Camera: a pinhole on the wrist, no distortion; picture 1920 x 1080 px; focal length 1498.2 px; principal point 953.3 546.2 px. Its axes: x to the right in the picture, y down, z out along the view. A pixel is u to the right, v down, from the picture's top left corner.
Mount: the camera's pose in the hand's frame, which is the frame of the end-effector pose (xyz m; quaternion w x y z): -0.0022 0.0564 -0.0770 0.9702 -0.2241 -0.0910 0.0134
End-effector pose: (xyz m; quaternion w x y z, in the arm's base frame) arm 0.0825 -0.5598 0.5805 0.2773 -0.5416 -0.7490 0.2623
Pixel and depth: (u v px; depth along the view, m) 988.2 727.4 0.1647
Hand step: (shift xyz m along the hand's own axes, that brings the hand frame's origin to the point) -0.0282 0.1458 0.0604
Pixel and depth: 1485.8 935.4 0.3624
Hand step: 0.0596 0.3064 0.2238
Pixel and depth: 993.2 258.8 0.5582
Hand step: -0.0911 0.2025 0.4652
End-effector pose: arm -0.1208 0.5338 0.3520 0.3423 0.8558 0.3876 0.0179
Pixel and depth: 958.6 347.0 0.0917
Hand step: -0.0188 0.0851 0.0094
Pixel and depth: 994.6 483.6 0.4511
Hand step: -0.0726 0.2353 0.3317
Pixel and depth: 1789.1 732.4 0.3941
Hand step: 0.1427 0.2855 0.2871
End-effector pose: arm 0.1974 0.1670 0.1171 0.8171 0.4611 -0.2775 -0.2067
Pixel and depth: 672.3 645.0 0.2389
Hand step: -0.0896 0.1709 0.1194
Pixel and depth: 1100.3 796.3 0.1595
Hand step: -0.0155 0.1504 0.0549
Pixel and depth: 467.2 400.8 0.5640
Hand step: -0.2859 0.2388 0.4137
